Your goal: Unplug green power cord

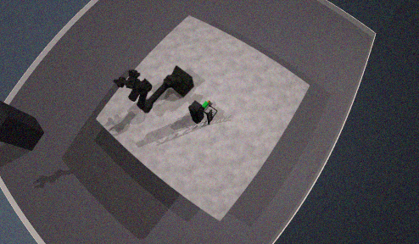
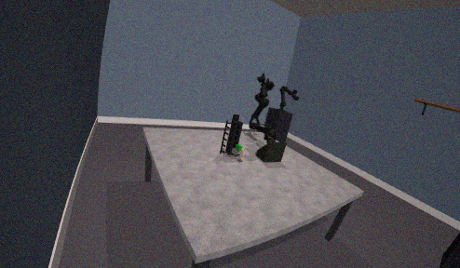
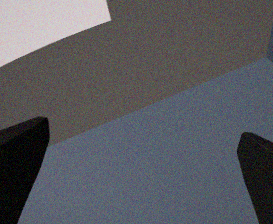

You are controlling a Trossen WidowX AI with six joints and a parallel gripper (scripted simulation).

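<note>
The green plug is 53 cm below my gripper tip, 33 cm ahead of it and 30 cm to the left of it.
</note>
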